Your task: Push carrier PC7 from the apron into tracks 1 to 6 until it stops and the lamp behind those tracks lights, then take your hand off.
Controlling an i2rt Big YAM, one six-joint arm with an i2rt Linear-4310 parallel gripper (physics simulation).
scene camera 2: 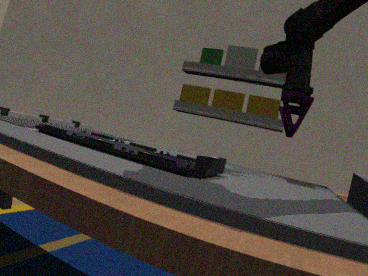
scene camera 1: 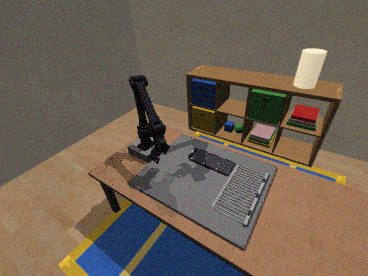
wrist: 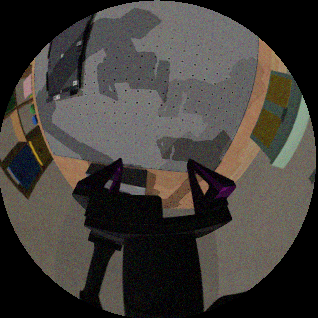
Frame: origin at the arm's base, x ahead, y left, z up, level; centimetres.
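Seen in the pictures: gripper, fingertip midpoint: (scene camera 2: 290, 134) (scene camera 1: 161, 158) (wrist: 154, 161); arm's base, link origin: (scene camera 1: 146, 145).
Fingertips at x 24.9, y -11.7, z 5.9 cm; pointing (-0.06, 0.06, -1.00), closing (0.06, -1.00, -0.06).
Note:
Pixels of each thing's top centre, then the offset from my fingertips to it. "spot": a spot on its surface instead. Level surfaces: height alone.
- long dark flat piece, top centre: (scene camera 2: 126, 135) (scene camera 1: 211, 158) dx +25.8, dy +24.2, dz -7.8 cm
- grey board, surface height: dz -10.8 cm
- dark raised block, surface spot: (scene camera 2: 211, 165) spot: dx +9.6, dy +27.1, dz -8.9 cm
- wooden table, surface height: dz -12.0 cm
A long dark flat piece (scene camera 1: 211, 161) (scene camera 2: 135, 150) (wrist: 67, 60) with small light spots lies on the grey board (scene camera 1: 195, 205) (wrist: 125, 125), at the near-arm end of the light parallel tracks (scene camera 1: 240, 192). I cannot tell the apron from carrier PC7 in it, nor read any label. A dark raised block (scene camera 2: 211, 165) stands at its end in scene camera 2. No lit lamp can be made out behind the tracks. My gripper (scene camera 1: 158, 158) (scene camera 2: 291, 134) (wrist: 154, 161) is open and empty, above the board near the arm's base, apart from the dark piece.
The board lies on a wooden table (scene camera 1: 300, 215). A low wooden shelf unit (scene camera 1: 250, 78) with coloured boxes stands behind the table. Wall shelves (scene camera 2: 227, 116) show behind the arm in scene camera 2. The arm's base (scene camera 1: 140, 151) stands beside the board.

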